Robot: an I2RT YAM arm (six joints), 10 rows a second.
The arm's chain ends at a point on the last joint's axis. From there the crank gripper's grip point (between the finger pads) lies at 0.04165 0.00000 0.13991 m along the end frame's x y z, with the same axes.
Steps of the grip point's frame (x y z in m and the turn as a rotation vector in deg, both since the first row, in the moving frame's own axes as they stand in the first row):
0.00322 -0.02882 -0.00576 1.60 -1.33 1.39
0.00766 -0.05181 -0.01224 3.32 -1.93 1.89
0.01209 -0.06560 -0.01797 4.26 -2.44 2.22
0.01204 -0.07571 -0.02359 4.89 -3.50 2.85
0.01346 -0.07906 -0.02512 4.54 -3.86 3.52
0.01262 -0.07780 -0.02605 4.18 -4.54 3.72
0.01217 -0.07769 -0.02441 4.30 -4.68 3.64
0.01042 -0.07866 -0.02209 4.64 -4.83 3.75
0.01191 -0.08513 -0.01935 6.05 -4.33 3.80
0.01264 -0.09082 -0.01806 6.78 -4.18 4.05
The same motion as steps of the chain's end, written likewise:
0.00644 -0.02587 -0.00665 1.60 -1.33 1.39
0.01228 -0.04496 -0.01337 3.32 -1.93 1.89
0.01791 -0.05664 -0.01929 4.26 -2.44 2.22
0.02040 -0.06554 -0.02545 4.89 -3.50 2.85
0.02270 -0.07015 -0.02726 4.54 -3.86 3.52
0.02356 -0.06984 -0.02863 4.18 -4.54 3.72
0.02346 -0.06937 -0.02704 4.30 -4.68 3.64
0.02205 -0.06955 -0.02475 4.64 -4.83 3.75
0.02217 -0.07265 -0.02145 6.05 -4.33 3.80
0.02244 -0.07672 -0.01991 6.78 -4.18 4.05

